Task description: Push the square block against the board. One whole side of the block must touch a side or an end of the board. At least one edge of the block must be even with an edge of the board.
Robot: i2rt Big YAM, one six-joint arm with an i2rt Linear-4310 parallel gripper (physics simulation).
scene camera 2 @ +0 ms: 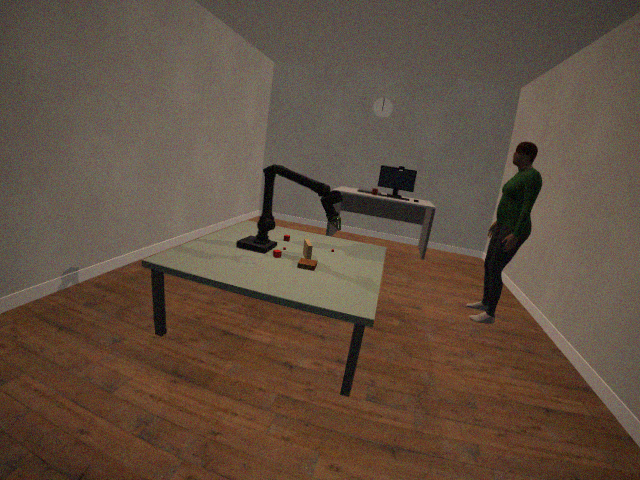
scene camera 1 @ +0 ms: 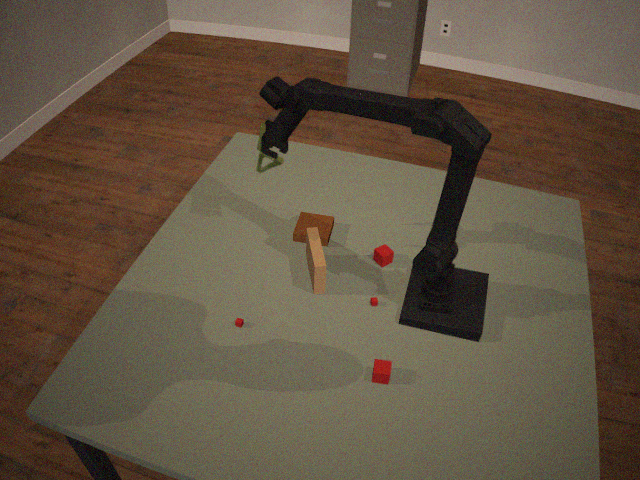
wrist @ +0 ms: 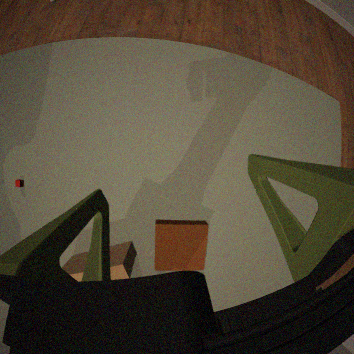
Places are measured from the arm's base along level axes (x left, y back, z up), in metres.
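Where they show: gripper, fingertip midpoint: (scene camera 2: pixel 338 228) (scene camera 1: pixel 258 160) (wrist: pixel 176 179); arm's base, origin of the base link: (scene camera 2: pixel 261 242) (scene camera 1: pixel 436 295).
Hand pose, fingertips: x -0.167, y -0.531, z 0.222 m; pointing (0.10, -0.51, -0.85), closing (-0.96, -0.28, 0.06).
Things, the pixels of their top centre, and the offset from my fingertips. Level surfaces: height alone.
- square block, middle of its top: (wrist: pixel 180 248) (scene camera 1: pixel 314 224) (scene camera 2: pixel 307 261) dx -0.038, dy +0.151, dz -0.228 m
- board, middle of its top: (wrist: pixel 87 278) (scene camera 1: pixel 316 246) (scene camera 2: pixel 308 242) dx +0.132, dy +0.194, dz -0.154 m
- table, its level: dz -0.258 m
The square block (scene camera 1: pixel 314 226) (scene camera 2: pixel 307 264) (wrist: pixel 181 245) is orange-brown and lies flat on the table. The board (scene camera 1: pixel 316 260) (scene camera 2: pixel 308 249) (wrist: pixel 119 260) is light tan and stands on its long narrow edge, one end towards the block. In the wrist view a strip of table shows between them, and the left finger and gripper body hide part of the board. My gripper (scene camera 1: pixel 260 147) (scene camera 2: pixel 337 223) (wrist: pixel 176 179) is open and empty, high above the table, beyond the block on the far left in scene camera 1's view.
Two larger red cubes (scene camera 1: pixel 383 255) (scene camera 1: pixel 381 371) and two tiny red cubes (scene camera 1: pixel 373 301) (scene camera 1: pixel 239 322) sit on the table (scene camera 1: pixel 491 403). The nearest larger one is right of the board. The arm's black base (scene camera 1: pixel 465 304) stands farther right.
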